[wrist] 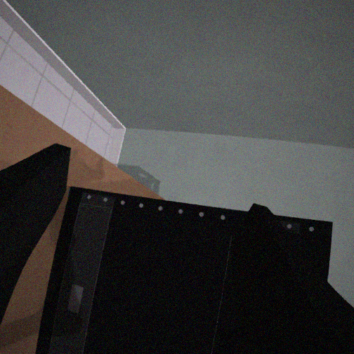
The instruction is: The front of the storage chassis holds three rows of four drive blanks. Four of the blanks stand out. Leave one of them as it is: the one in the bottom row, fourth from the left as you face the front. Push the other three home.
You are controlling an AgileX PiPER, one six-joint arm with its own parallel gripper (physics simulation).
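The storage chassis [160,280] is a large, nearly black shape across the lower part of the wrist view, with a row of small pale dots along its upper edge. A grey strip [96,235] with a small lighter patch runs down its left side. The single drive blanks cannot be made out in the dark, so I cannot tell which stand out. My gripper [157,196] is open, its two black fingers far apart. The left finger is beside the chassis's left edge in the view. The right finger overlaps the chassis's upper edge, its tip showing just above it.
A brown table top [30,122] shows at the left. A white tiled panel [55,85] rises behind it at the upper left. A dim grey box-like object [145,176] is beyond the chassis, in front of a grey-green wall [240,170].
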